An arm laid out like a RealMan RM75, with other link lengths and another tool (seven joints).
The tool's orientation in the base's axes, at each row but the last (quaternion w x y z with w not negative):
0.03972, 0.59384, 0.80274, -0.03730
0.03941, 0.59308, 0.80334, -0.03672
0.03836, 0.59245, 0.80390, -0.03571
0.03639, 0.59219, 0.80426, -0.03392
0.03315, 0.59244, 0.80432, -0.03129
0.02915, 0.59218, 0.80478, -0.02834
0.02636, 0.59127, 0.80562, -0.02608
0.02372, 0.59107, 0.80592, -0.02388
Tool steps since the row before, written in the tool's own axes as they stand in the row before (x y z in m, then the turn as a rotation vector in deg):
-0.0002, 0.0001, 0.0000, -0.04, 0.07, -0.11
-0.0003, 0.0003, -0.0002, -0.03, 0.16, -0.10
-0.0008, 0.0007, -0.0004, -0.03, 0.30, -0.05
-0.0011, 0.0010, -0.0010, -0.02, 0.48, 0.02
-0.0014, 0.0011, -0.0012, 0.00, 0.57, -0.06
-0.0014, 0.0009, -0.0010, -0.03, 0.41, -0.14
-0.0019, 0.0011, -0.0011, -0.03, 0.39, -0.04
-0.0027, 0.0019, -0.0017, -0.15, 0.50, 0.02
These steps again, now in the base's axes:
0.0002, -0.0002, 0.0000, 0.08, -0.01, 0.11
0.0004, -0.0002, 0.0002, 0.16, 0.03, 0.10
0.0009, -0.0005, 0.0005, 0.29, 0.07, 0.05
0.0013, -0.0007, 0.0011, 0.46, 0.12, -0.02
0.0014, -0.0009, 0.0013, 0.54, 0.17, 0.05
0.0013, -0.0010, 0.0011, 0.40, 0.10, 0.14
0.0016, -0.0014, 0.0012, 0.38, 0.09, 0.04
0.0026, -0.0019, 0.0019, 0.52, 0.01, -0.02

